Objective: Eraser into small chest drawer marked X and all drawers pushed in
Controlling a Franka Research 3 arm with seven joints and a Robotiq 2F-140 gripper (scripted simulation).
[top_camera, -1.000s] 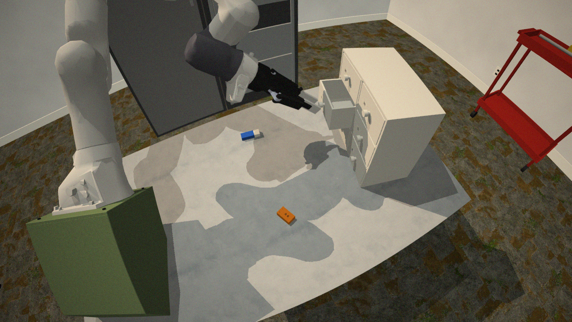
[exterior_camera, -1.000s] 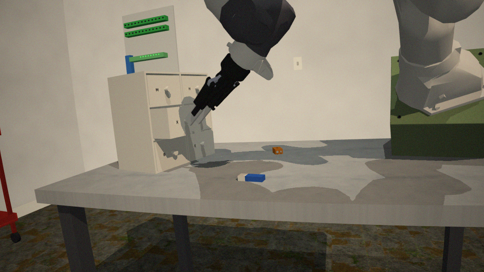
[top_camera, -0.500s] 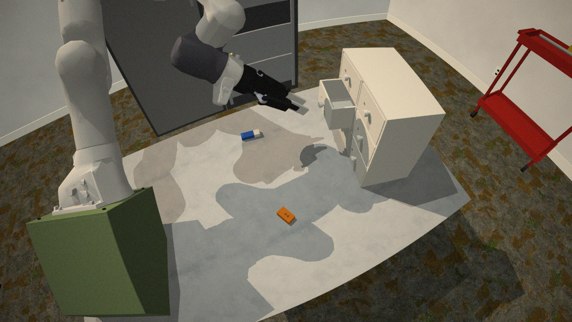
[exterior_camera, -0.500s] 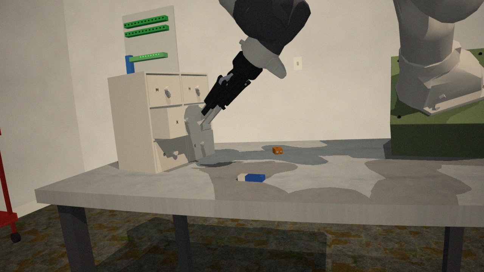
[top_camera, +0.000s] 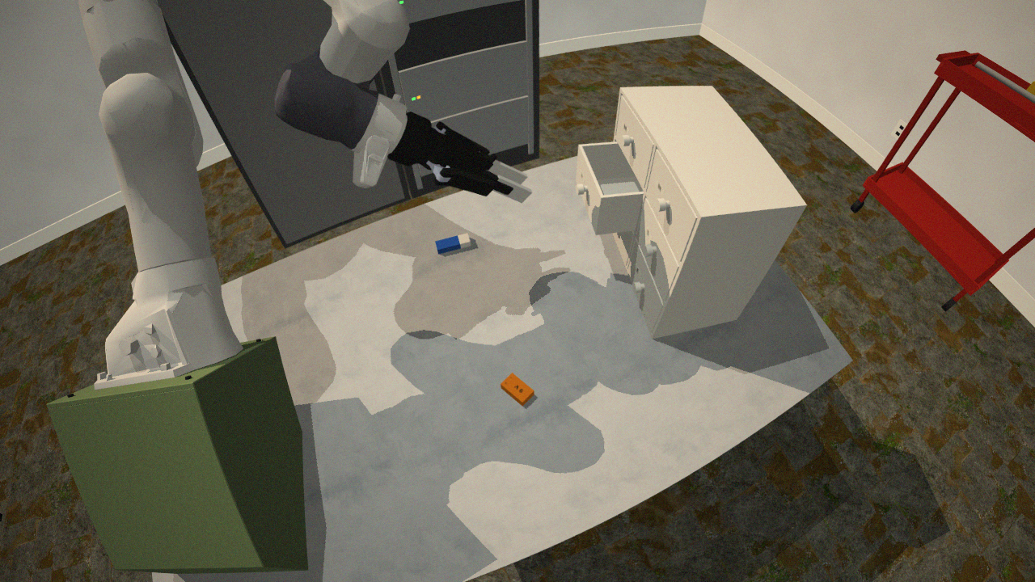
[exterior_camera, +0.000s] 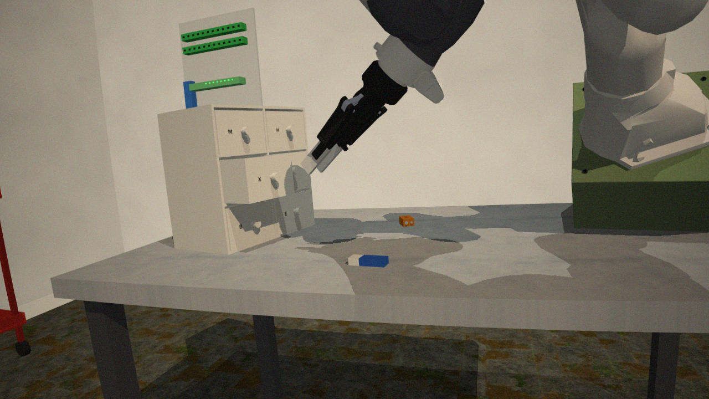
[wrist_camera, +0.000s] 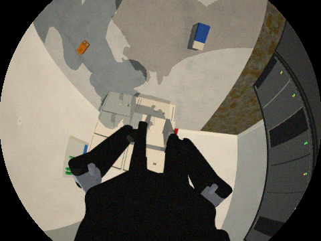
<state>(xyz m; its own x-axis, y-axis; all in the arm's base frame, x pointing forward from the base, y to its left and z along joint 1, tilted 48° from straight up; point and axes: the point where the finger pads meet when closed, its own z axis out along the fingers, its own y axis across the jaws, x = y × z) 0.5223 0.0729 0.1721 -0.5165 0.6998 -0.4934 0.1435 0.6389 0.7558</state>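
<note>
Now: hand 100 mm past the eraser, 60 mm to the right of it and 180 mm above it. From my hand the other things lie so: drawer marked X 210 mm ahead, 30 mm to the right, 60 mm below; small orange block 80 mm behind, 260 mm to the right, 180 mm below.
</note>
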